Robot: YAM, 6 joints.
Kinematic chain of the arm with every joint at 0, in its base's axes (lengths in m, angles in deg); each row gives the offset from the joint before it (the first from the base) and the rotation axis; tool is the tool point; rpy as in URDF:
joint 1: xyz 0 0 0.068 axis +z
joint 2: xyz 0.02 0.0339 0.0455 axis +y
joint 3: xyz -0.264 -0.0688 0 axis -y
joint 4: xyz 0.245 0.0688 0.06 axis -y
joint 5: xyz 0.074 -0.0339 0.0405 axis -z
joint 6: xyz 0.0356 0 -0.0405 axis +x
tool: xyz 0 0 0 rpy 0 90 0
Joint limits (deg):
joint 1: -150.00..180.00
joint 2: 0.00..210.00
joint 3: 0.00..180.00
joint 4: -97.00..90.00
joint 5: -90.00..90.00
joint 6: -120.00..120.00
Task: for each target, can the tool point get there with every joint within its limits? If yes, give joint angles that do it. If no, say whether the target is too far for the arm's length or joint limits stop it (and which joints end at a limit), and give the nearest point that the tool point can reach.
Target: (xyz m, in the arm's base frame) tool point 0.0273 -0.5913 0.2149
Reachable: yes | joints -89.95 172.79 156.63 70.12 -48.73 89.53
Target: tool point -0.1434 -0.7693 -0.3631
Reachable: no: too far | nearest point -0.1013 -0.5433 -0.2147 | short by 0.274 m
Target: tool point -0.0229 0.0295 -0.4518
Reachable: no: joint limits stop it (at a limit: joint 2) | nearest point -0.0552 0.0711 -0.3437 | short by 0.120 m
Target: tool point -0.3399 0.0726 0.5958
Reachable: yes | joints -15.34 57.91 166.04 46.44 34.03 55.37
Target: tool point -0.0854 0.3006 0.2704
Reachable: yes | joints 112.18 88.97 43.97 61.58 75.20 35.62
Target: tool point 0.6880 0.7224 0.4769
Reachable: no: too far | nearest point 0.4184 0.4393 0.3316 | short by 0.417 m
